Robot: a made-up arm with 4 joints.
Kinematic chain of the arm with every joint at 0, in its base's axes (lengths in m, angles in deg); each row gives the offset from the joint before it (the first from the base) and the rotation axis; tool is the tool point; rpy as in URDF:
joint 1: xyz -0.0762 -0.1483 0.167 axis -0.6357 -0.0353 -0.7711
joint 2: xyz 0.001 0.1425 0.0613 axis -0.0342 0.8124 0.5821
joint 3: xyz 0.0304 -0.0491 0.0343 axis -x
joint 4: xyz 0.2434 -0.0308 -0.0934 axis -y
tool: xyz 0.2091 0.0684 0.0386 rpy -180 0 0
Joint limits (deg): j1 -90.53..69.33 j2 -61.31..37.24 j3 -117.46..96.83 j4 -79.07..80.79
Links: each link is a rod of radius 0.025 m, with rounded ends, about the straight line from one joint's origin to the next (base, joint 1, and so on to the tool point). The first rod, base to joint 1, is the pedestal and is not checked.
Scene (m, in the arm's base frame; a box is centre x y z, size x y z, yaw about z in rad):
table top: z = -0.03
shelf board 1: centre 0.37 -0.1 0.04 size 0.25 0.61 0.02 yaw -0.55
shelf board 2: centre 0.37 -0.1 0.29 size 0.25 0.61 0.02 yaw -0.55
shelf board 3: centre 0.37 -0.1 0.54 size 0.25 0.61 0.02 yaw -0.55
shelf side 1: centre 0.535 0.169 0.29 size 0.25 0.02 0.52 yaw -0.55
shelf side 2: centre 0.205 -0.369 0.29 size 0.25 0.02 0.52 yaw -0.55
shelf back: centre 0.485 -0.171 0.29 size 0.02 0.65 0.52 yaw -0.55
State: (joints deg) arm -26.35 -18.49 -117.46 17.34
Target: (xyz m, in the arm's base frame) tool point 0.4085 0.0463 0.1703
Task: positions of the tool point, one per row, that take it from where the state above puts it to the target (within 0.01 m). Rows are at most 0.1 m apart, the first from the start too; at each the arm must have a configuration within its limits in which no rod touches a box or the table.
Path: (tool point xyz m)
1: 0.3110 -0.0552 0.3927
2: 0.2863 -0.0289 0.3864
3: 0.2561 -0.0099 0.3880
4: 0.2229 -0.0001 0.3958
5: 0.1887 -0.0005 0.4077
6: 0.1904 0.0581 0.3779
7: 0.2008 0.1076 0.3254
8: 0.2176 0.1405 0.2542
9: 0.2369 0.1515 0.1703
10: 0.3020 0.1259 0.1623
11: 0.3601 0.0895 0.1624
12: 0.4085 0.0463 0.1703

